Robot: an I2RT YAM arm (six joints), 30 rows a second.
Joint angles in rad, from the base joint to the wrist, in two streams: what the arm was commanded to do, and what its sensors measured. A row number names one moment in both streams.
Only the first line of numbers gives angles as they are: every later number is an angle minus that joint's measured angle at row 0.
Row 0, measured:
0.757 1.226 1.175 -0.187 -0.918 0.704
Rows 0 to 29, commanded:
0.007 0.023 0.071 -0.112 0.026 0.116
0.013 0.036 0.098 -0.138 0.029 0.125
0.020 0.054 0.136 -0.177 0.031 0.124
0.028 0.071 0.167 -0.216 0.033 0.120
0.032 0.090 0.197 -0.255 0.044 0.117
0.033 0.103 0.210 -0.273 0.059 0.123
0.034 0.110 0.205 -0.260 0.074 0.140
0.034 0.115 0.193 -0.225 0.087 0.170
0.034 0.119 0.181 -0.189 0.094 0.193
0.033 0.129 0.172 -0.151 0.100 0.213
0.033 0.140 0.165 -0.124 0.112 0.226
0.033 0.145 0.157 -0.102 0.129 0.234
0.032 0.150 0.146 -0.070 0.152 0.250
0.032 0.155 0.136 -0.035 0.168 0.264
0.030 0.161 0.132 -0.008 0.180 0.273
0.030 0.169 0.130 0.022 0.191 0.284
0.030 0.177 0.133 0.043 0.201 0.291
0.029 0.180 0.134 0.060 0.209 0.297
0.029 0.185 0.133 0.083 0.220 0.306
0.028 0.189 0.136 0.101 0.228 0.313
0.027 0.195 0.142 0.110 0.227 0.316
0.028 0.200 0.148 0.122 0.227 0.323
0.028 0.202 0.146 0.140 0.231 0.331
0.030 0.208 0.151 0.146 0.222 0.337
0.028 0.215 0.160 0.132 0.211 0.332
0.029 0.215 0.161 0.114 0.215 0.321
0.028 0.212 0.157 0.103 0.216 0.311
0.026 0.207 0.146 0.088 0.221 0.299
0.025 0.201 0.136 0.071 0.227 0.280
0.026 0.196 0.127 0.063 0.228 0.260
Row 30, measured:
0.028 0.207 0.139 0.069 0.210 0.285
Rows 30 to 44, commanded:
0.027 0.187 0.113 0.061 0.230 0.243
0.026 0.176 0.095 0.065 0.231 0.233
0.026 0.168 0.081 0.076 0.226 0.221
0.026 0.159 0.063 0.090 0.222 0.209
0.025 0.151 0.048 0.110 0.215 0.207
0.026 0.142 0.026 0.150 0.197 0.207
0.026 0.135 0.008 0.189 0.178 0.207
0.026 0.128 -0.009 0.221 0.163 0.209
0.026 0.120 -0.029 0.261 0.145 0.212
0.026 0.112 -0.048 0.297 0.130 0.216
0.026 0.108 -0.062 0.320 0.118 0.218
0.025 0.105 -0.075 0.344 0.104 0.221
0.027 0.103 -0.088 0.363 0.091 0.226
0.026 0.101 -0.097 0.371 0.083 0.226
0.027 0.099 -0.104 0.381 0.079 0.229
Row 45, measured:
0.026 0.108 -0.089 0.259 0.125 0.216
